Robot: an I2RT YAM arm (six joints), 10 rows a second.
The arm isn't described. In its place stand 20 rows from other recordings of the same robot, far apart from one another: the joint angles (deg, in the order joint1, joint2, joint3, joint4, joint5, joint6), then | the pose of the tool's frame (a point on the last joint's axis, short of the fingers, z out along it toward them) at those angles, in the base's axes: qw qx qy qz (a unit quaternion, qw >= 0); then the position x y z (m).
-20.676, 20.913, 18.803, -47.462, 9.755, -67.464 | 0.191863, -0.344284, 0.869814, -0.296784, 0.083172, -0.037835, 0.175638
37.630, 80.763, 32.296, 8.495, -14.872, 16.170 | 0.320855, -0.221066, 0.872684, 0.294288, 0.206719, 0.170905, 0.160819
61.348, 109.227, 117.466, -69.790, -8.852, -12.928 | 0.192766, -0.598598, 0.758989, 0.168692, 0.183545, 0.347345, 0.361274
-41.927, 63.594, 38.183, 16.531, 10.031, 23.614 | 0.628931, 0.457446, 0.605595, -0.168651, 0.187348, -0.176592, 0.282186
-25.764, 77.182, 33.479, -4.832, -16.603, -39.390 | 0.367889, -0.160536, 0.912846, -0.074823, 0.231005, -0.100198, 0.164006
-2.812, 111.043, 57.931, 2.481, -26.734, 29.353 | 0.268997, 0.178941, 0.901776, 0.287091, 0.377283, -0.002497, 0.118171
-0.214, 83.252, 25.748, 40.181, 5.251, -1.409 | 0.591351, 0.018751, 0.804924, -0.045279, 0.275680, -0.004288, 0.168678
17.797, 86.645, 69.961, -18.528, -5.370, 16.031 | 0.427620, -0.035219, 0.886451, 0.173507, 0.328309, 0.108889, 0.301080
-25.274, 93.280, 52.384, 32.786, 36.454, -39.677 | 0.398259, 0.113422, 0.737476, -0.533530, 0.317583, -0.173336, 0.247546
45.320, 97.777, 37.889, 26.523, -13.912, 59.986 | 0.200890, 0.054557, 0.874038, 0.439004, 0.219768, 0.234410, 0.133537
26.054, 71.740, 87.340, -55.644, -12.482, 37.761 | 0.304257, 0.046233, 0.901081, 0.305521, 0.212573, 0.112492, 0.417910
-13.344, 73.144, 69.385, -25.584, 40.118, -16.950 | 0.380491, 0.147598, 0.815834, -0.409703, 0.267235, -0.086964, 0.360365
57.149, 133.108, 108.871, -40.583, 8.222, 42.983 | 0.193206, -0.104525, 0.967942, 0.121797, 0.272750, 0.413014, 0.161521
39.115, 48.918, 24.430, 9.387, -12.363, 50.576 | 0.368332, 0.013661, 0.791867, 0.486920, 0.149874, 0.131689, 0.237209
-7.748, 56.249, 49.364, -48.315, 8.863, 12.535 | 0.300966, 0.190265, 0.932454, -0.061216, 0.183620, -0.030518, 0.273556
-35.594, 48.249, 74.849, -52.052, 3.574, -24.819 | 0.447976, 0.095924, 0.839796, -0.291305, 0.108733, -0.080557, 0.426736
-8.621, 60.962, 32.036, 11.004, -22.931, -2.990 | 0.589897, -0.077880, 0.797268, 0.101587, 0.236319, -0.021799, 0.245469
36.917, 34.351, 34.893, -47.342, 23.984, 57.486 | 0.386402, 0.237634, 0.881218, 0.132962, 0.104141, 0.060140, 0.247128
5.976, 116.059, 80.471, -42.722, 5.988, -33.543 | 0.086390, -0.330850, 0.936747, -0.074694, 0.390553, 0.037150, 0.149743
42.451, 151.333, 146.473, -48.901, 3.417, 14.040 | 0.287257, -0.224139, 0.923214, 0.122153, 0.418758, 0.380188, 0.190827
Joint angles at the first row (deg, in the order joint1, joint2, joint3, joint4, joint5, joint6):
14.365 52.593 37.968 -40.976 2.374 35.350
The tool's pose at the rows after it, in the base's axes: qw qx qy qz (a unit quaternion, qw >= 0); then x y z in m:
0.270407, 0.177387, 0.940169, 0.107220, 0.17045, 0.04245, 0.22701
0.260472, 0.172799, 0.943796, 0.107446, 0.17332, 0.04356, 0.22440
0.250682, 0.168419, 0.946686, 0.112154, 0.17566, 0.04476, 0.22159
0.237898, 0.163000, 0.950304, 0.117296, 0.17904, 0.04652, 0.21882
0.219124, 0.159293, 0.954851, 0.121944, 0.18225, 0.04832, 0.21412
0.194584, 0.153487, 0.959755, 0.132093, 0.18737, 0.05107, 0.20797
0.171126, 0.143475, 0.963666, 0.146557, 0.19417, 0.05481, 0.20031
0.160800, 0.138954, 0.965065, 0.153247, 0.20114, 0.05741, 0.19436
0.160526, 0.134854, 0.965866, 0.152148, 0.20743, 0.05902, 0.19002
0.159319, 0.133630, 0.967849, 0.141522, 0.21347, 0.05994, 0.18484
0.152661, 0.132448, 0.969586, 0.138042, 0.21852, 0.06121, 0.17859
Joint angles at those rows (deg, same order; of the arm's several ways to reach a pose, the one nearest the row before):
14.371 53.401 37.970 -40.794 1.907 35.162
14.357 54.729 38.144 -40.706 1.252 34.740
14.328 55.835 38.145 -40.431 0.165 34.456
14.352 57.399 38.430 -40.286 -1.105 34.122
14.368 59.276 38.582 -40.363 -2.550 33.968
14.352 61.966 38.887 -40.126 -4.884 33.688
14.414 65.167 39.112 -38.983 -7.669 33.050
14.415 67.845 39.375 -37.368 -8.936 32.718
14.413 69.903 39.625 -35.681 -8.936 32.216
14.415 72.129 39.966 -34.464 -7.926 31.779
14.414 74.348 40.130 -33.304 -7.892 31.542

